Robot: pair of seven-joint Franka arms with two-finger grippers.
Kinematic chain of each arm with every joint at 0, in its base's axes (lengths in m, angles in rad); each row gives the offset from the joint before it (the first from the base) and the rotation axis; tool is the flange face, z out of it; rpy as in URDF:
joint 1: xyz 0 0 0.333 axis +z
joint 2: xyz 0 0 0 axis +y
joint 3: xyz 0 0 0.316 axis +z
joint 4: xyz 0.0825 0 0 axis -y
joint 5: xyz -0.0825 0 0.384 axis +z
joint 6: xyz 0 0 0 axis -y
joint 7: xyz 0.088 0 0 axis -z
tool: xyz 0 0 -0.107 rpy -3.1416 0 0
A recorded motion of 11 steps. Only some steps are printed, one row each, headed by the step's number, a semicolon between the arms.
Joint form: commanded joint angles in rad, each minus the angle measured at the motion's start. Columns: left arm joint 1, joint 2, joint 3, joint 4, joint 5, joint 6, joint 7; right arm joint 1, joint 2, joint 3, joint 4, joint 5, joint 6, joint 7.
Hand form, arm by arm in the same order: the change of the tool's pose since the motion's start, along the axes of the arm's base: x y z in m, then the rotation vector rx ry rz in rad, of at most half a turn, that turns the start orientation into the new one. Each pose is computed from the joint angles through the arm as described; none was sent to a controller.
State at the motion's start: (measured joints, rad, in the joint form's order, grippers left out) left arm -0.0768 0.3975 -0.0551 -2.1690 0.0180 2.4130 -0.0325; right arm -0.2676 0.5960 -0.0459 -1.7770 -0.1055 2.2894 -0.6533
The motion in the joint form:
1: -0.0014 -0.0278 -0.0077 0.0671 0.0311 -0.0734 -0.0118; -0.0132 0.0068 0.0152 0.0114 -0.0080 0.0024 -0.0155
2: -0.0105 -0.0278 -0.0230 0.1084 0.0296 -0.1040 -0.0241; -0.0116 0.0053 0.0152 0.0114 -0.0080 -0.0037 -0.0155
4: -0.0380 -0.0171 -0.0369 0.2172 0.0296 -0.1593 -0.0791; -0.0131 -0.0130 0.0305 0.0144 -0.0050 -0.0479 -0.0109
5: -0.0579 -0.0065 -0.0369 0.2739 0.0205 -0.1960 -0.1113; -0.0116 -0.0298 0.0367 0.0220 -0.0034 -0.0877 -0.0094
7: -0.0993 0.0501 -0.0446 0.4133 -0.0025 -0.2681 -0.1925; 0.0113 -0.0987 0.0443 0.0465 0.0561 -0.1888 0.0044
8: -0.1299 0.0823 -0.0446 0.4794 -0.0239 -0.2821 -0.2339; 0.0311 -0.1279 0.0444 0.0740 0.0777 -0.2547 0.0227
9: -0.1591 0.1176 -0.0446 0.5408 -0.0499 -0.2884 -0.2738; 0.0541 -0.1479 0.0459 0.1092 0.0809 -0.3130 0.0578
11: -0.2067 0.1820 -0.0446 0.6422 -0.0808 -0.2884 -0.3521; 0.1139 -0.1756 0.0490 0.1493 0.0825 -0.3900 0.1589
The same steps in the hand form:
1: 0.0196 -0.0065 0.0346 0.0173 -0.0247 -0.0208; 0.0032 -0.0005 0.0002 0.0025 -0.0060 0.0209
2: 0.0288 -0.0214 0.0484 0.0119 -0.0353 -0.0294; 0.0030 0.0006 0.0007 0.0034 -0.0015 0.0219
4: 0.0536 -0.0491 0.0817 0.0064 -0.0783 -0.0113; 0.0034 0.0085 0.0103 0.0170 0.0175 0.0224
5: 0.0638 -0.0632 0.0961 0.0012 -0.0864 0.0092; 0.0042 0.0126 0.0213 0.0229 0.0314 0.0231
7: 0.0859 -0.0991 0.1148 -0.0180 -0.0903 0.0611; 0.0103 0.0326 0.0689 0.0661 0.0252 -0.0052
8: 0.0951 -0.1224 0.1219 -0.0398 -0.1018 0.0874; 0.0146 0.0457 0.0950 0.0815 0.0298 -0.0182
9: 0.1028 -0.1454 0.1254 -0.0665 -0.1098 0.1161; 0.0204 0.0607 0.1193 0.0800 0.0319 -0.0317
11: 0.1140 -0.1834 0.1275 -0.1045 -0.1257 0.1695; 0.0277 0.1009 0.1498 0.0692 0.0393 -0.0720

